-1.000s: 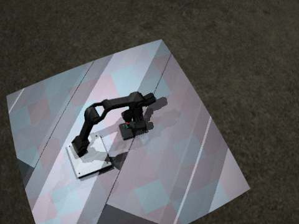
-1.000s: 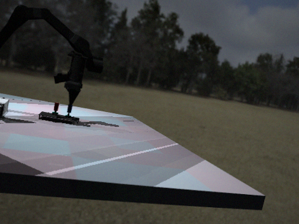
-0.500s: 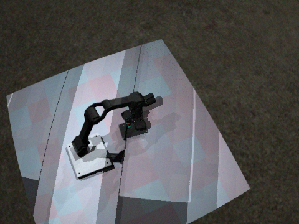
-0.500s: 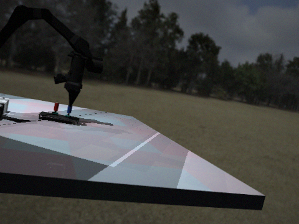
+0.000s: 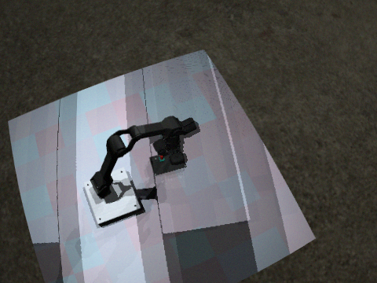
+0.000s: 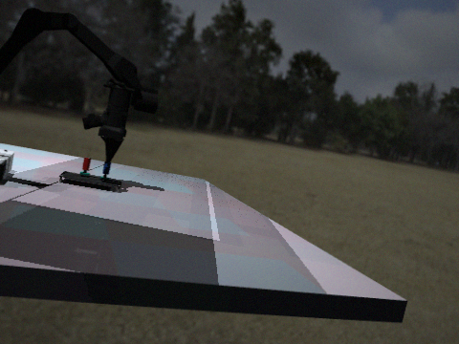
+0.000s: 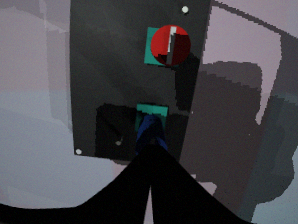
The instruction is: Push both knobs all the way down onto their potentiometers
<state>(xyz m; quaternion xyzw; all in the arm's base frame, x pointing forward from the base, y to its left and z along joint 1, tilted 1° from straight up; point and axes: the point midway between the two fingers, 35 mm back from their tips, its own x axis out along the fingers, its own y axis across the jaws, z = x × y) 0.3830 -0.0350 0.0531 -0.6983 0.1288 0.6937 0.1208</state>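
My gripper tip is 10 mm above the blue knob. Round my gripper tip: red knob: 50 mm behind, 20 mm to the left, 10 mm below.
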